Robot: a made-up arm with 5 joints. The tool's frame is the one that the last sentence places.
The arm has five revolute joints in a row. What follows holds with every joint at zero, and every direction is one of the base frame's. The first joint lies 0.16 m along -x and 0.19 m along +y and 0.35 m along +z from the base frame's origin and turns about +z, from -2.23 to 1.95 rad. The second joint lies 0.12 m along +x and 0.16 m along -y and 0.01 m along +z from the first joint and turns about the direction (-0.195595, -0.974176, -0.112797), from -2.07 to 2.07 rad. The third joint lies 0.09 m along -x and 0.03 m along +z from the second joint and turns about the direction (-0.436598, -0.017, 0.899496), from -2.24 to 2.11 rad. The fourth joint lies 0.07 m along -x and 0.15 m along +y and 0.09 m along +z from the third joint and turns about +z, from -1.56 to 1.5 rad. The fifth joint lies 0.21 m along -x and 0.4 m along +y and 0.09 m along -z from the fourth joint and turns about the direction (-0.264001, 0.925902, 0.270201), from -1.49 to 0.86 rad. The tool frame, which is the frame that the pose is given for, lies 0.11 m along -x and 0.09 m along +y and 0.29 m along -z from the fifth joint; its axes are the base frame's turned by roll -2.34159, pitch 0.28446 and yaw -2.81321 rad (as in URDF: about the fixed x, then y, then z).
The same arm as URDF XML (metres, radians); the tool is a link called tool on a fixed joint. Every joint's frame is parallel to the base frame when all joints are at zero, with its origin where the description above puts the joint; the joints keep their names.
<robot name="arm">
  <joint name="joint 1" type="revolute">
    <parent link="base"/>
    <child link="link1"/>
    <origin xyz="-0.1600 0.1900 0.3500"/>
    <axis xyz="0 0 1"/>
    <limit lower="-2.2300" upper="1.9500"/>
  </joint>
  <joint name="joint 2" type="revolute">
    <parent link="link1"/>
    <child link="link2"/>
    <origin xyz="0.1200 -0.1600 0.0100"/>
    <axis xyz="-0.195595 -0.974176 -0.112797"/>
    <limit lower="-2.0700" upper="2.0700"/>
  </joint>
  <joint name="joint 3" type="revolute">
    <parent link="link2"/>
    <child link="link3"/>
    <origin xyz="-0.0900 0.0000 0.0300"/>
    <axis xyz="-0.436598 -0.017 0.899496"/>
    <limit lower="-2.2400" upper="2.1100"/>
  </joint>
  <joint name="joint 4" type="revolute">
    <parent link="link3"/>
    <child link="link4"/>
    <origin xyz="-0.0700 0.1500 0.0900"/>
    <axis xyz="0 0 1"/>
    <limit lower="-1.5600" upper="1.5000"/>
  </joint>
  <joint name="joint 5" type="revolute">
    <parent link="link4"/>
    <child link="link5"/>
    <origin xyz="-0.2100 0.4000 -0.0900"/>
    <axis xyz="-0.264001 0.925902 0.270201"/>
    <limit lower="-1.4900" upper="0.8600"/>
  </joint>
  <joint name="tool_fixed" type="fixed">
    <parent link="link5"/>
    <child link="tool"/>
    <origin xyz="-0.1100 0.0900 -0.2900" rpy="-2.3416 0.2845 -2.8132"/>
  </joint>
  <link name="base"/>
  <link name="link1"/>
  <link name="link2"/>
  <link name="link3"/>
  <link name="link4"/>
  <link name="link5"/>
  <link name="tool"/>
</robot>

